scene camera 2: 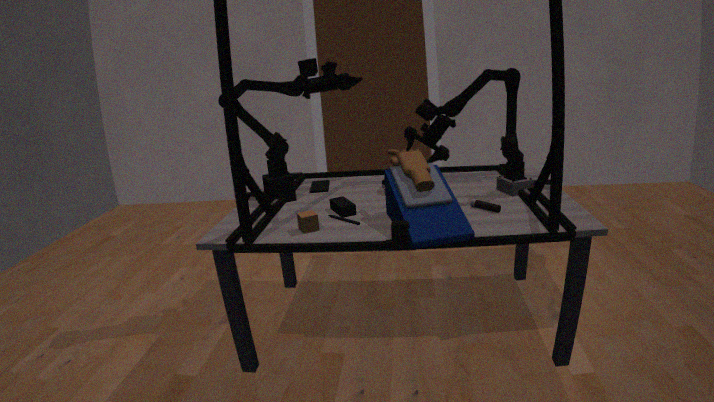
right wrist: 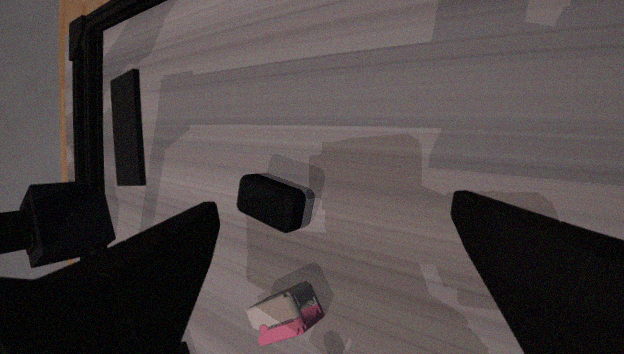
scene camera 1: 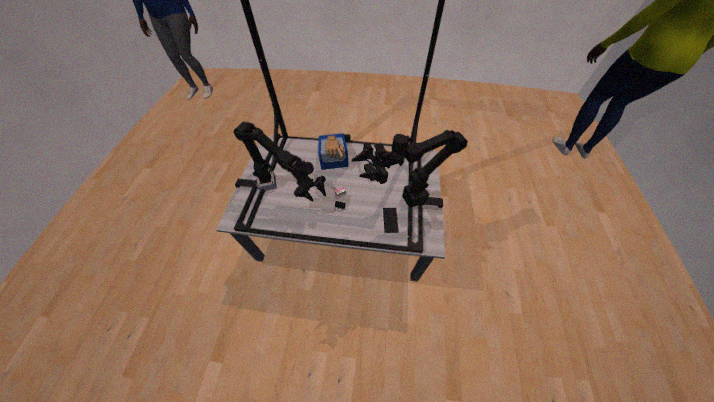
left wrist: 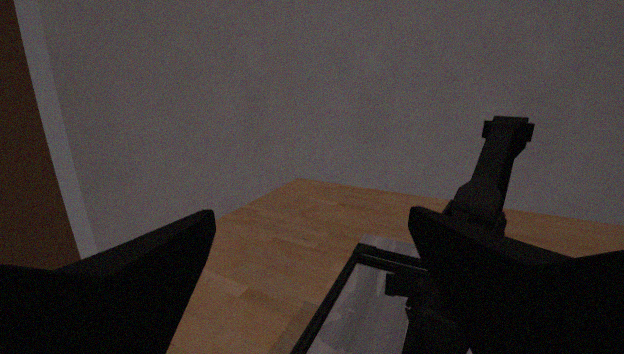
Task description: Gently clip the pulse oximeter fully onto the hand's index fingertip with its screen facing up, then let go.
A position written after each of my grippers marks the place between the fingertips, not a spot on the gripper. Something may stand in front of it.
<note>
My left gripper [scene camera 1: 355, 168] is open, holding nothing. Also in view: my right gripper [scene camera 2: 415, 159] and a grey pad on blue block [scene camera 2: 435, 217].
My left gripper shows as well in scene camera 2 [scene camera 2: 357, 79] and in the left wrist view [left wrist: 313, 218]. My right gripper also shows in the right wrist view [right wrist: 335, 208].
</note>
